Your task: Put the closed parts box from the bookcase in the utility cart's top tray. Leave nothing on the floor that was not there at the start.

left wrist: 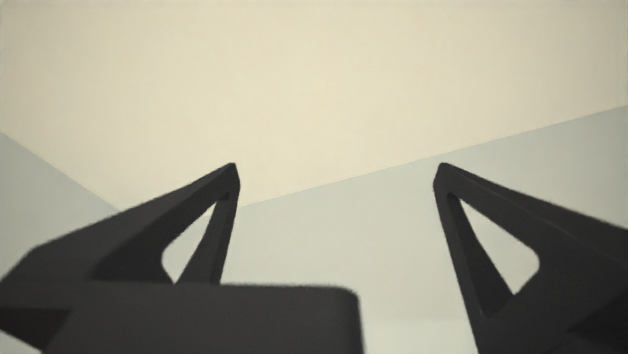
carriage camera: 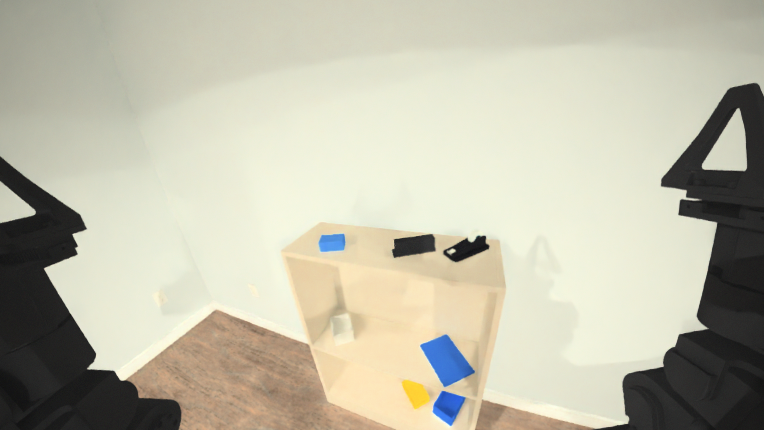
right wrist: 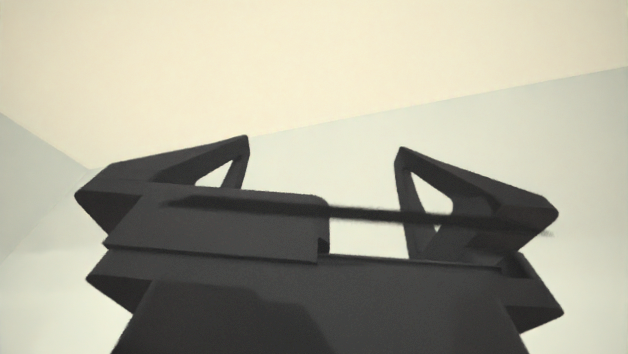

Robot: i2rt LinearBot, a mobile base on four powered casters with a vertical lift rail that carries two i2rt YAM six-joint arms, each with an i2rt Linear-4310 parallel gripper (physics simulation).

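Frame: origin at the left arm's base, x up, y ahead, z left, level; metres.
Seen in the pictures: left gripper, fingertip midpoint: [left wrist: 335, 173]; right gripper, fingertip midpoint: [right wrist: 322, 149].
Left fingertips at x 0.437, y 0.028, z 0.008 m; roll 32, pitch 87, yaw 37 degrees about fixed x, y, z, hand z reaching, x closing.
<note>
Pixels of each thing's top centre, then the offset from my left fingertips to it. "*": a spot on its surface instead.
- small blue block-like box, middle of its top: [carriage camera: 331, 238] dy +0.661, dx -0.433, dz -0.106 m
- larger blue flat-topped thing, middle of its top: [carriage camera: 445, 357] dy +0.542, dx -1.009, dz -0.539 m
- blue bin, middle of its top: [carriage camera: 450, 398] dy +0.547, dx -1.358, dz -0.582 m
- black upright holder, middle of its top: [carriage camera: 413, 238] dy +0.586, dx -0.419, dz -0.410 m
- black tape dispenser, middle of its top: [carriage camera: 467, 233] dy +0.564, dx -0.403, dz -0.593 m
- white open container, surface spot: [carriage camera: 342, 327] * dy +0.742, dx -1.005, dz -0.051 m
- yellow piece, middle of its top: [carriage camera: 415, 389] dy +0.625, dx -1.388, dz -0.412 m
The bookcase [carriage camera: 368, 251] stands against the wall, low in the carriage view. A small blue block-like box [carriage camera: 332, 242] lies on its top board at the left. A larger blue flat-topped thing [carriage camera: 447, 360] is on the middle shelf at the right. A blue bin [carriage camera: 448, 407], which looks open, is on the bottom shelf. I cannot tell for certain which is the closed parts box. The utility cart does not show. My left gripper [left wrist: 335, 173] and right gripper [right wrist: 323, 142] [carriage camera: 743, 93] are open and empty, raised at either side of the carriage view, well apart from the bookcase.
A black upright holder [carriage camera: 413, 245] and a black tape dispenser [carriage camera: 466, 248] stand on the bookcase top. A white open container [carriage camera: 342, 327] is on the middle shelf, a yellow piece [carriage camera: 415, 394] on the bottom one. Walls meet in a corner left of the bookcase.
</note>
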